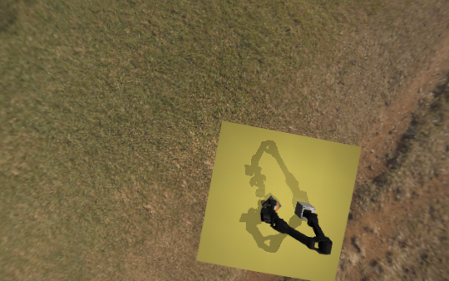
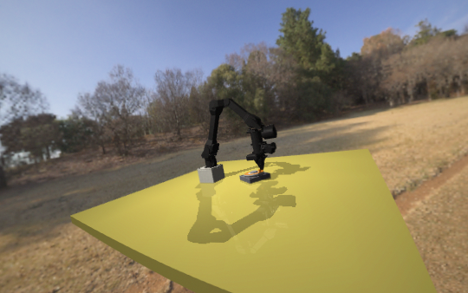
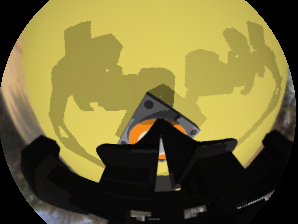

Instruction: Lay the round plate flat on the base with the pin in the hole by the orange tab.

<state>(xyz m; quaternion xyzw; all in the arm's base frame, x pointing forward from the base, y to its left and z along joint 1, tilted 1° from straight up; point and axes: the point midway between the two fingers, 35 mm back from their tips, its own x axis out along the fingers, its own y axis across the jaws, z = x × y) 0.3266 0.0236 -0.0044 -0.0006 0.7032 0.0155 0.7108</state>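
Now: the base 50 mm behind my gripper tip and 20 mm below it.
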